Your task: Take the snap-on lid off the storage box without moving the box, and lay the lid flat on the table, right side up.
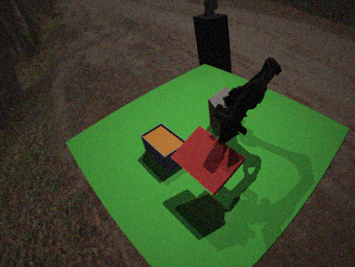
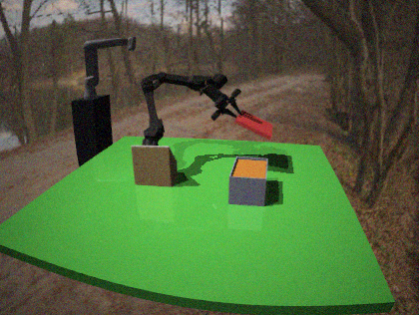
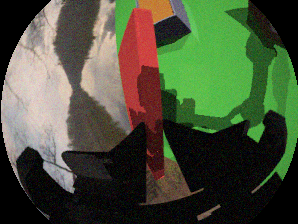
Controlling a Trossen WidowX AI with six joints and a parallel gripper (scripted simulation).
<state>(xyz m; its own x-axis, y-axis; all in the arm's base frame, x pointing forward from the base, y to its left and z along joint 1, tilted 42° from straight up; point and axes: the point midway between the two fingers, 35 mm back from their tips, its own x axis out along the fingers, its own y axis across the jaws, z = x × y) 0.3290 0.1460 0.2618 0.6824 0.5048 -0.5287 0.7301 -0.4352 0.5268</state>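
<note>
Now: gripper tip 7 cm short of the red lid and 3 cm above it. Round my gripper tip: dark storage box (9 cm ahead, 31 cm to the right, 18 cm below).
</note>
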